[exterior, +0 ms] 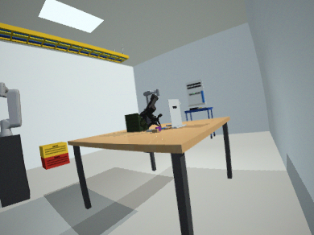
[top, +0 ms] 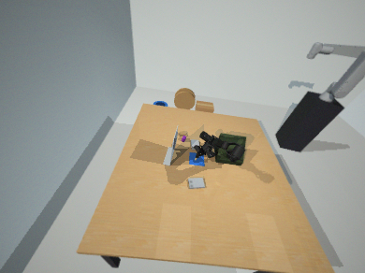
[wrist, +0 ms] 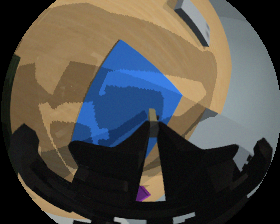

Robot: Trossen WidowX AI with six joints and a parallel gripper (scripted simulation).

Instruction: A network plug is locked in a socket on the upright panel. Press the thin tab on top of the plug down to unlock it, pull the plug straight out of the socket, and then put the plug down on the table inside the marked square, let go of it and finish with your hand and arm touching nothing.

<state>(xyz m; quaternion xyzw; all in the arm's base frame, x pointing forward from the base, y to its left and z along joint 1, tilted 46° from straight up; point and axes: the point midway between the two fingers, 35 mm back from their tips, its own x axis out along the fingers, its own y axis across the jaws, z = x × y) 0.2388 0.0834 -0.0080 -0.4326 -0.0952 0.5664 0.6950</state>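
Right now the marked blue square is 1 cm behind my gripper tip and 2 cm below it. From my gripper tip the other things lie so: upright grey panel: 19 cm ahead, 4 cm to the left, 10 cm above.
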